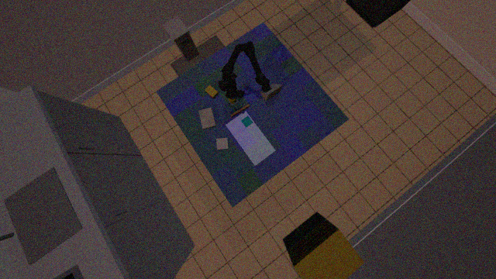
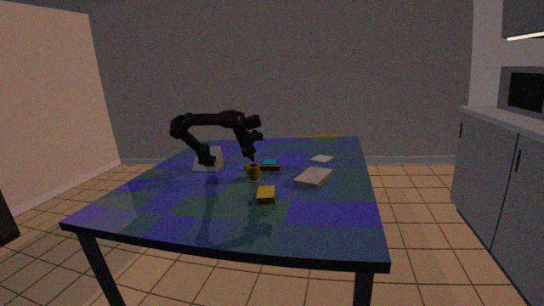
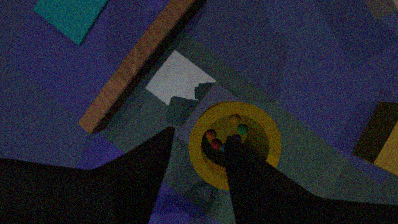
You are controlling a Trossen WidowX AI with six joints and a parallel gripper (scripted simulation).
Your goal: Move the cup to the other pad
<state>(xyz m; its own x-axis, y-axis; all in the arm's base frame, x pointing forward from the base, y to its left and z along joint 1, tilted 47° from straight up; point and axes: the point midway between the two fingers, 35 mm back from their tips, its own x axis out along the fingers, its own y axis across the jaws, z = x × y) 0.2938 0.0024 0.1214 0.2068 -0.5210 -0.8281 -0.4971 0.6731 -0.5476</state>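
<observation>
Right now my gripper tip is 6 cm above the yellow cup and 3 cm to the left of it. From my gripper tip the other things lie so: brown bar: 9 cm to the left, 9 cm below; grey-blue pad: 10 cm below, 3 cm to the right; teal pad: 21 cm to the left, 10 cm below, 1 cm ahead.
</observation>
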